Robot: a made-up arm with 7 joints. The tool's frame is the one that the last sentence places.
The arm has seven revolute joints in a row. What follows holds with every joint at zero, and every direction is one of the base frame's.
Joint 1 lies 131 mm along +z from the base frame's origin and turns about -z.
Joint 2 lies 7 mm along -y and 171 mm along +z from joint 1 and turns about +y.
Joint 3 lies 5 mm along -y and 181 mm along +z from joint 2 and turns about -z.
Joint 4 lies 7 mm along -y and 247 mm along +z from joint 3 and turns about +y.
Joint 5 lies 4 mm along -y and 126 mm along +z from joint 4 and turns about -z.
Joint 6 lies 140 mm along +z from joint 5 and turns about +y.
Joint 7 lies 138 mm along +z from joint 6 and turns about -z.
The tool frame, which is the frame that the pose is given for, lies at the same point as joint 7; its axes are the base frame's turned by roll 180, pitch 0 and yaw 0 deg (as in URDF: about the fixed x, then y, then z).
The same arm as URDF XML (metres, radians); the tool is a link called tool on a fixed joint. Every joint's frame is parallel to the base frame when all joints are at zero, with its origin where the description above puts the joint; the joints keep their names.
<robot name="arm">
<link name="base_link"/>
<link name="link1"/>
<link name="link2"/>
<link name="link3"/>
<link name="link4"/>
<link name="link5"/>
<link name="link6"/>
<link name="link7"/>
<link name="tool"/>
<joint name="joint 1" type="continuous"><parent link="base_link"/><child link="link1"/><origin xyz="0 0 0.131"/><axis xyz="0 0 -1"/></joint>
<joint name="joint 2" type="continuous"><parent link="link1"/><child link="link2"/><origin xyz="0 -0.007 0.171"/><axis xyz="0 1 0"/></joint>
<joint name="joint 3" type="continuous"><parent link="link2"/><child link="link3"/><origin xyz="0 -0.005 0.181"/><axis xyz="0 0 -1"/></joint>
<joint name="joint 4" type="continuous"><parent link="link3"/><child link="link4"/><origin xyz="0 -0.007 0.247"/><axis xyz="0 1 0"/></joint>
<joint name="joint 5" type="continuous"><parent link="link4"/><child link="link5"/><origin xyz="0 -0.004 0.126"/><axis xyz="0 0 -1"/></joint>
<joint name="joint 6" type="continuous"><parent link="link5"/><child link="link6"/><origin xyz="0 0 0.14"/><axis xyz="0 1 0"/></joint>
<joint name="joint 7" type="continuous"><parent link="link6"/><child link="link7"/><origin xyz="0 0 0.138"/><axis xyz="0 0 -1"/></joint>
<joint name="tool_fixed" type="fixed"><parent link="link7"/><child link="tool"/><origin xyz="0 0 0" rpy="3.1416 0 0"/></joint>
</robot>

